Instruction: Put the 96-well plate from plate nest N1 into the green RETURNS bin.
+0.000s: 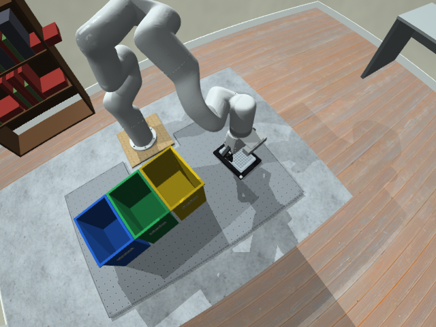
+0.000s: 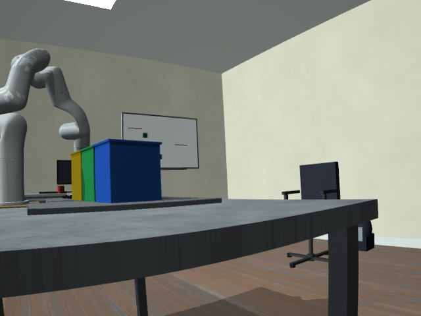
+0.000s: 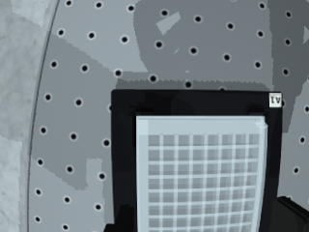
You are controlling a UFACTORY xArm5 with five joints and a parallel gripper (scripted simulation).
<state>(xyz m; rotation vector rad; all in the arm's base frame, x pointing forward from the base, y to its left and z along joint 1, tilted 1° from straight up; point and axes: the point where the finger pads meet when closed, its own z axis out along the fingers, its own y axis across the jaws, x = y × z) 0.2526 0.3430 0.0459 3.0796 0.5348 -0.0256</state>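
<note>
Right now the white 96-well plate is 30 mm below my hand. Also, from my hand: green bin 390 mm to the right, 100 mm ahead, 40 mm above; then black plate nest 40 mm below; then yellow bin 270 mm to the right, 60 mm ahead, 40 mm above.
</note>
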